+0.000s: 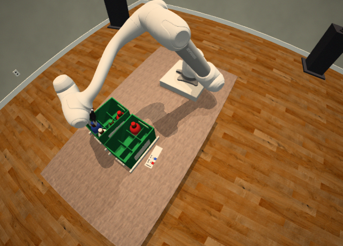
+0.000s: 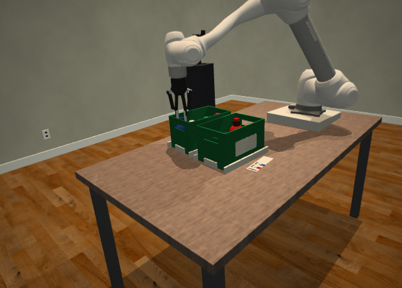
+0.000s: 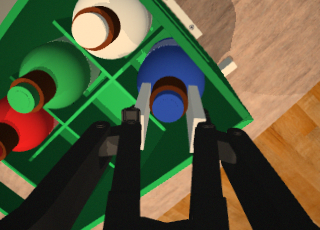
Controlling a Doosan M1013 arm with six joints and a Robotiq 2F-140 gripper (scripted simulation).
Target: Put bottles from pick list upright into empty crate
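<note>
The blue-label bottle is 80 mm below my hand. From my hand the other things lie so: white-label bottle 20 mm ahead, 80 mm to the left, 80 mm below; pick list 440 mm to the left, 170 mm below; green-label bottle 60 mm behind, 110 mm to the left, 80 mm below.
</note>
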